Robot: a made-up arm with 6 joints. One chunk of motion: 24 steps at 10 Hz.
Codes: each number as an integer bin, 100 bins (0 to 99) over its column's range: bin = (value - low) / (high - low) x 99, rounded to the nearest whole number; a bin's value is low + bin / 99 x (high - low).
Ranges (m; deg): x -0.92..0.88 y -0.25..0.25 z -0.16..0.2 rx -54..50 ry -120..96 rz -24..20
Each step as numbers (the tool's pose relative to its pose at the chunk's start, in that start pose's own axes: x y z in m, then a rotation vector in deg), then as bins.
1 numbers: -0.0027 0.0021 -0.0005 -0.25 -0.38 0.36
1 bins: 50 50 44 51 55 55
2 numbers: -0.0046 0.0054 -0.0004 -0.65 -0.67 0.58
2 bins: 50 51 44 51 55 55
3 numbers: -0.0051 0.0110 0.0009 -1.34 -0.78 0.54
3 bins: 50 52 44 50 55 55
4 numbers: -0.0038 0.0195 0.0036 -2.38 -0.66 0.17
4 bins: 50 53 45 49 55 54
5 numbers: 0.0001 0.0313 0.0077 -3.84 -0.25 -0.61
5 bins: 51 56 46 48 55 53
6 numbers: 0.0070 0.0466 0.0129 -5.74 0.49 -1.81
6 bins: 51 59 48 46 55 50
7 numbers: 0.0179 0.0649 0.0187 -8.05 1.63 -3.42
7 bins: 52 62 49 44 56 46
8 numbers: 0.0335 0.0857 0.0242 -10.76 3.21 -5.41
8 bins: 52 66 51 41 56 42
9 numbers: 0.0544 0.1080 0.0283 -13.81 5.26 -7.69
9 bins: 54 71 52 38 57 37
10 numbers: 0.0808 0.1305 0.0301 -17.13 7.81 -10.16
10 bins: 55 75 52 35 59 31
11 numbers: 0.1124 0.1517 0.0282 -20.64 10.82 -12.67
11 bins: 57 80 52 32 60 25
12 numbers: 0.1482 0.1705 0.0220 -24.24 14.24 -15.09
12 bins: 59 83 50 28 62 20
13 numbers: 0.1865 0.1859 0.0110 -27.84 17.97 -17.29
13 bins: 61 86 47 25 63 15
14 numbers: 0.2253 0.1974 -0.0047 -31.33 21.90 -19.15
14 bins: 63 89 43 22 65 11
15 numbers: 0.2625 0.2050 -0.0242 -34.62 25.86 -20.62
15 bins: 65 90 37 18 67 8
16 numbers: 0.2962 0.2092 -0.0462 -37.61 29.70 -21.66
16 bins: 67 91 31 16 69 5
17 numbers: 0.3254 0.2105 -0.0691 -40.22 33.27 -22.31
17 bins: 68 91 25 13 70 4
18 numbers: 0.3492 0.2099 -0.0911 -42.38 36.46 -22.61
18 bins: 70 91 19 11 72 3
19 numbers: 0.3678 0.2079 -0.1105 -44.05 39.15 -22.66
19 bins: 71 91 14 9 73 3
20 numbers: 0.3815 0.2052 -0.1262 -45.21 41.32 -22.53
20 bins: 72 90 9 8 74 3
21 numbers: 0.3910 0.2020 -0.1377 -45.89 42.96 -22.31
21 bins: 72 89 6 8 75 4
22 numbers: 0.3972 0.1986 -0.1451 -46.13 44.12 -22.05
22 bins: 72 89 4 7 75 4
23 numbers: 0.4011 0.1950 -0.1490 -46.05 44.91 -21.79
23 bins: 73 88 3 8 76 5
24 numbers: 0.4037 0.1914 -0.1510 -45.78 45.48 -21.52
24 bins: 73 87 2 8 76 6
